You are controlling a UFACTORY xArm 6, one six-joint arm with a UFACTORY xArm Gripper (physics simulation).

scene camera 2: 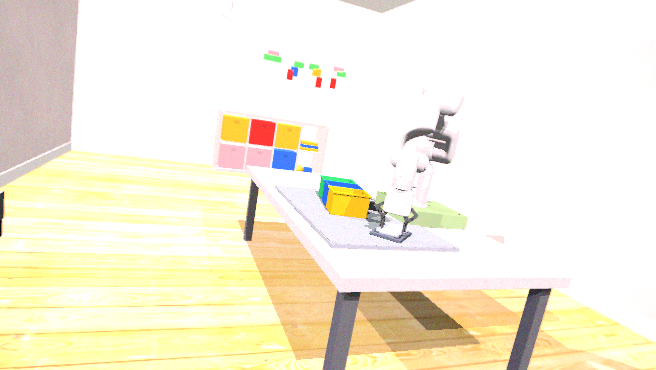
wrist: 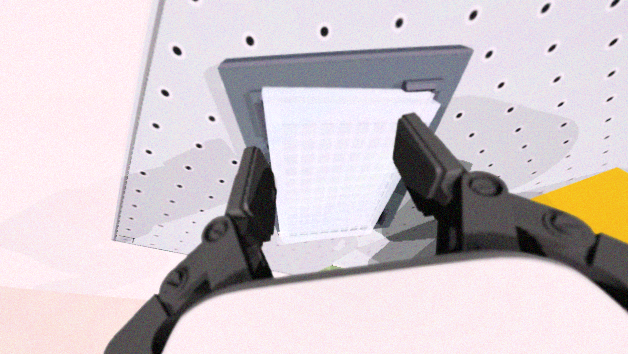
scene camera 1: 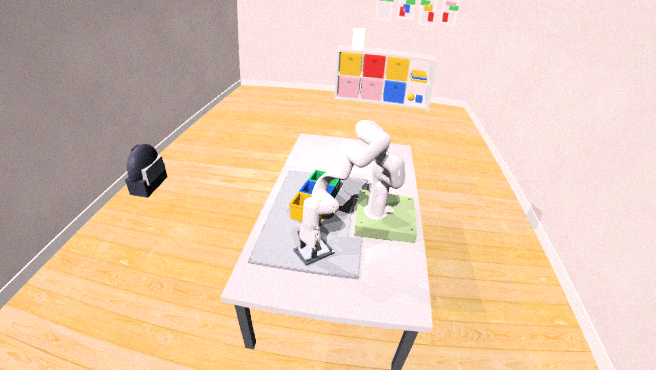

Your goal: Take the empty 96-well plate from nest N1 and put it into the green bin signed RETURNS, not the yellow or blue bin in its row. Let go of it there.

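Seen in the pictures: gripper, fingertip midpoint: (scene camera 2: pixel 391 230) (wrist: pixel 329 151) (scene camera 1: pixel 308 252); arm's base at its link origin: (scene camera 2: pixel 414 203) (scene camera 1: pixel 375 212).
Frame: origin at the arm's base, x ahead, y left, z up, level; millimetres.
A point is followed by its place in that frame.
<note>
The white 96-well plate (scene camera 1: pixel 323 248) @(x 279, y 251, z -33 mm) (wrist: pixel 335 170) @(x 341, y 267, z -34 mm) sits flat in the dark grey nest (scene camera 1: pixel 320 258) @(x 293, y 300, z -52 mm) (scene camera 2: pixel 385 237) @(x 391, y 296, z -54 mm) (wrist: pixel 345 70) @(x 387, y 291, z -49 mm). My gripper (scene camera 1: pixel 308 248) @(x 351, y 278, z -35 mm) (scene camera 2: pixel 395 229) @(x 351, y 278, z -35 mm) (wrist: pixel 329 151) @(x 351, y 278, z -35 mm) points down over it, with one black finger against each long side; it is shut on the plate. The green bin (scene camera 1: pixel 317 175) @(x 317, y -347, z 6 mm) (scene camera 2: pixel 322 190) @(x 361, y -261, z -19 mm) is at the far end of the bin row, partly hidden by the arm in scene camera 1. Signs on the bins and nest cannot be read.
The blue bin (scene camera 1: pixel 308 187) @(x 368, y -226, z -3 mm) (scene camera 2: pixel 325 194) @(x 396, y -169, z -16 mm) stands between the green bin and the yellow bin (scene camera 1: pixel 297 212) @(x 418, y 13, z -5 mm) (scene camera 2: pixel 347 204) @(x 395, y 22, z -9 mm) (wrist: pixel 590 200) @(x 422, y 12, z -40 mm), which is nearest my gripper. The robot base stands on a light green block (scene camera 1: pixel 385 234) @(x -41, y 136, z -36 mm) (scene camera 2: pixel 440 219) @(x -48, y 137, z -33 mm) beside the grey perforated board (scene camera 1: pixel 275 240) @(x 520, y 180, z -59 mm) (scene camera 2: pixel 345 240) @(x 565, y 297, z -62 mm).
</note>
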